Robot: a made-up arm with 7 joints.
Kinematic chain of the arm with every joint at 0, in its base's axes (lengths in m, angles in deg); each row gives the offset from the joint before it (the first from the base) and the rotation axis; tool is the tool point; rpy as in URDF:
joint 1: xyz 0 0 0 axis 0.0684 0.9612 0.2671
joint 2: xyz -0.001 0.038 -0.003 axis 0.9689 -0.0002 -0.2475
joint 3: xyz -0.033 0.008 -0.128 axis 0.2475 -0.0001 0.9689
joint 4: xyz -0.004 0 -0.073 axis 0.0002 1 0
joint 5: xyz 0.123 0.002 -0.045 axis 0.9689 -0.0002 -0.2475
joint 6: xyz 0.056 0 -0.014 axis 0.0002 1 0
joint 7: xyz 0.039 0 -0.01 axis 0.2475 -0.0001 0.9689
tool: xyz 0 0 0 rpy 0 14.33 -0.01
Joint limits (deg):
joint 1: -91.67..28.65
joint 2: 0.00..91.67
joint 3: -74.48..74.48
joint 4: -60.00..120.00
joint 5: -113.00..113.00
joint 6: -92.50..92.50
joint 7: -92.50..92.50
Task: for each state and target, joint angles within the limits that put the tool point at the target. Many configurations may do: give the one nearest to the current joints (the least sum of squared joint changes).
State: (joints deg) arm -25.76 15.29 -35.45 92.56 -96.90 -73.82 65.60
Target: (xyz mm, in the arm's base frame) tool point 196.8 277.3 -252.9
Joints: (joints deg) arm -43.82 33.59 -38.14 98.98 -97.00 -85.35 65.60
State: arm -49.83 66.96 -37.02 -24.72 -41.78 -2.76 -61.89
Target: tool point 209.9 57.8 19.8
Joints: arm -45.76 88.53 -27.16 -39.62 -41.66 -7.88 -61.89
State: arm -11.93 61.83 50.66 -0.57 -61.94 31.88 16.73
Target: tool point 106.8 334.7 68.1
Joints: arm -8.89 57.60 72.70 -4.42 -61.44 29.93 16.73
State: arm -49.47 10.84 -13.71 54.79 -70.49 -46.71 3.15
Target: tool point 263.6 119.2 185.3
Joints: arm -84.91 39.94 5.69 5.03 -64.53 -54.40 3.15
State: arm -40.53 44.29 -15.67 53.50 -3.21 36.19 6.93
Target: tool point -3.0 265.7 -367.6
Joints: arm -6.58 32.96 -17.13 74.67 -3.64 29.12 6.93
